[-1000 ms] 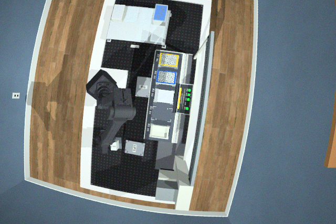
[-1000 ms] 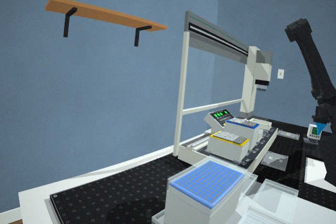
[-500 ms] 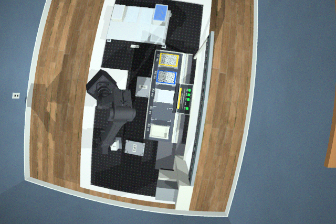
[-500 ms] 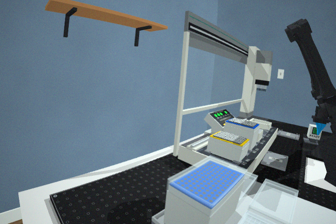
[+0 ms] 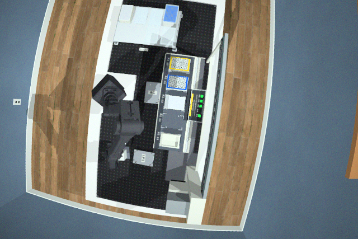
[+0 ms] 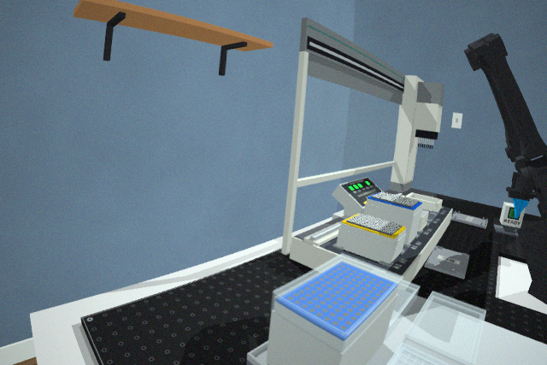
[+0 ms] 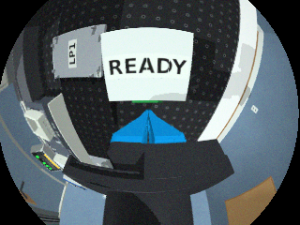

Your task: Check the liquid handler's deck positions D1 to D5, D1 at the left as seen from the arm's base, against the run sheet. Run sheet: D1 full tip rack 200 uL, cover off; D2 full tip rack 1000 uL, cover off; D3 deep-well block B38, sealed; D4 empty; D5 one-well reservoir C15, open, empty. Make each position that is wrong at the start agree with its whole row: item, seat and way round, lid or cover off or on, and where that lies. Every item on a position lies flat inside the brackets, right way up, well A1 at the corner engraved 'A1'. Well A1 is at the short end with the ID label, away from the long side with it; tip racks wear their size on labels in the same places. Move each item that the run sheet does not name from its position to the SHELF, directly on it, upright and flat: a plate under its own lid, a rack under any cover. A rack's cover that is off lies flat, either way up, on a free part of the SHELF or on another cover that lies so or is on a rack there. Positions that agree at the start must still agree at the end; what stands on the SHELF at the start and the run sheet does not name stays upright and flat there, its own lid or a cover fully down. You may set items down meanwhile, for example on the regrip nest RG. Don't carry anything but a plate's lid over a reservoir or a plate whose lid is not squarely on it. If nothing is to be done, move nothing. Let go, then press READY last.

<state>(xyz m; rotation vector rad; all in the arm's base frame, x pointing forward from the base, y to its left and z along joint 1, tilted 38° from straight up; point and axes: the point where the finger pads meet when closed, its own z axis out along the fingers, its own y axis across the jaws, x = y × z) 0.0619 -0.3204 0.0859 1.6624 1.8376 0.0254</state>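
My gripper is now 3 cm to the left of the ready button. From my hand the other things lie so: regrip nest (35 cm to the left, 23 cm ahead, 8 cm below); white reservoir (34 cm ahead, 4 cm to the left, 1 cm below); white deep-well block (38 cm ahead, 28 cm to the left).
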